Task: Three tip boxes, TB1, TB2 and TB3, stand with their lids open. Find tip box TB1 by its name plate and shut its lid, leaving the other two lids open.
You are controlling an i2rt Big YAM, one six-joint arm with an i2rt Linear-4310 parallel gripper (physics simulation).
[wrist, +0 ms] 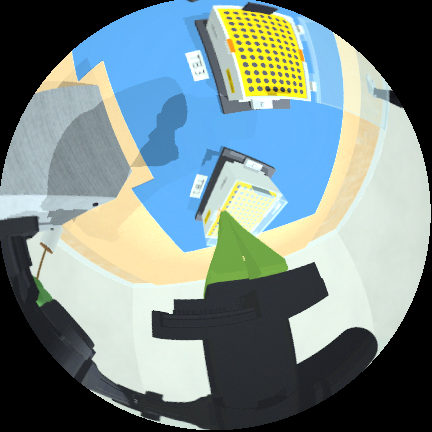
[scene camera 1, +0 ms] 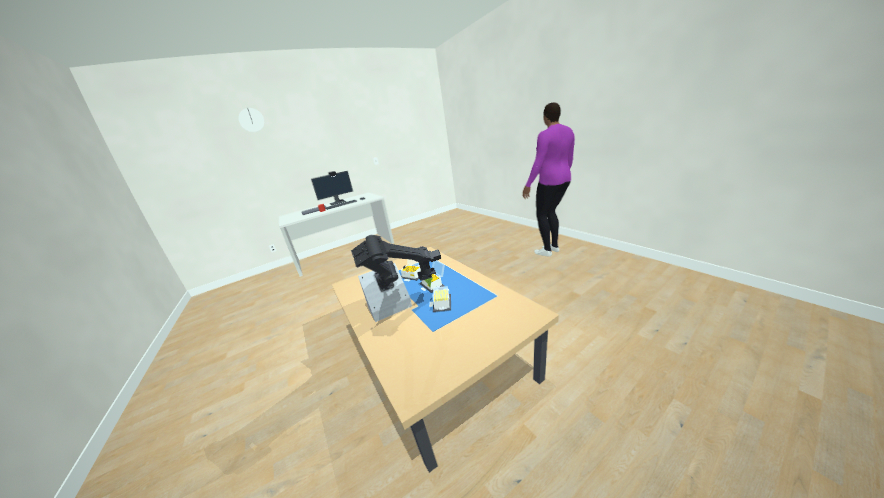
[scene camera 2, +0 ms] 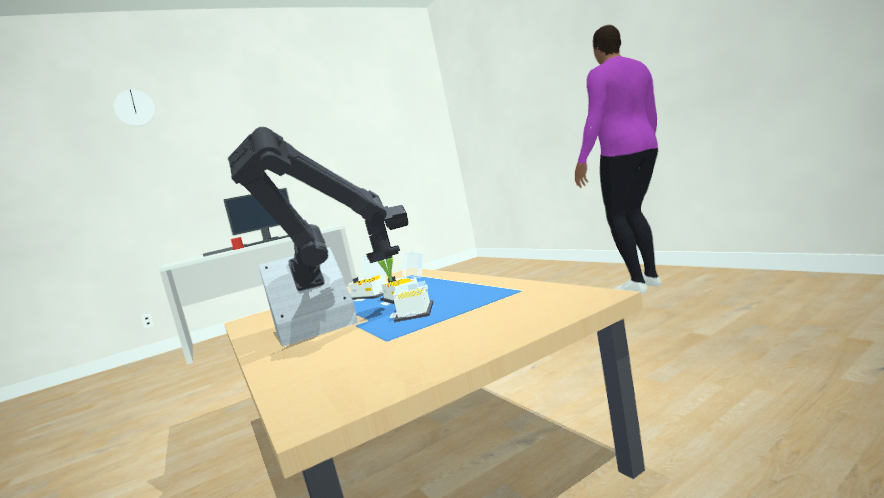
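Seen in the pictures: gripper, fingertip midpoint: (wrist: 222, 214) (scene camera 1: 430, 286) (scene camera 2: 391, 281); arm's base at its link origin: (scene camera 1: 384, 280) (scene camera 2: 306, 273).
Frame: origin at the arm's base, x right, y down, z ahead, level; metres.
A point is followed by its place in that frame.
Observation:
Tip box TB1 (wrist: 216, 192) @(x 0.163, y 0.148, z 0.230 m) (scene camera 1: 441, 303) @(x 0.248, y 0.134, z 0.233 m) (scene camera 2: 411, 306) @(x 0.249, y 0.143, z 0.235 m) stands nearest the mat's front end; its plate (wrist: 198, 186) @(x 0.163, y 0.174, z 0.203 m) reads TB1. Its clear lid lies over the pale-looking tips and looks shut. Tip box TB3 (wrist: 270, 55) (scene camera 1: 432, 284) @(x 0.031, y 0.132, z 0.283 m) is the middle one; its clear lid (wrist: 322, 67) (scene camera 2: 412, 264) @(x -0.050, y 0.072, z 0.374 m) stands open on the side away from the arm's base. The third box (scene camera 1: 410, 270) (scene camera 2: 366, 287) @(x -0.201, y 0.133, z 0.227 m) is at the back; its plate and lid are not clear. My gripper (wrist: 222, 214) @(x 0.133, y 0.075, z 0.226 m) (scene camera 2: 390, 278) @(x 0.133, y 0.075, z 0.226 m) is shut and empty, pointing down. Its green tips overlap TB1's near corner in the wrist view; contact cannot be told.
The boxes stand on a blue mat (scene camera 1: 467, 296) @(x 0.234, y 0.175, z 0.412 m) (scene camera 2: 473, 293) @(x 0.204, y 0.176, z 0.463 m) on a wooden table (scene camera 1: 457, 358) @(x 0.604, y 0.178, z 0.118 m) (scene camera 2: 470, 346) @(x 0.608, y 0.178, z 0.227 m). The arm's grey base plate (scene camera 2: 272, 296) @(x 0.037, y 0.037, z -0.118 m) (wrist: 30, 145) stands beside the mat. A desk (scene camera 1: 296, 221) and a person (scene camera 1: 554, 154) are beyond the table.

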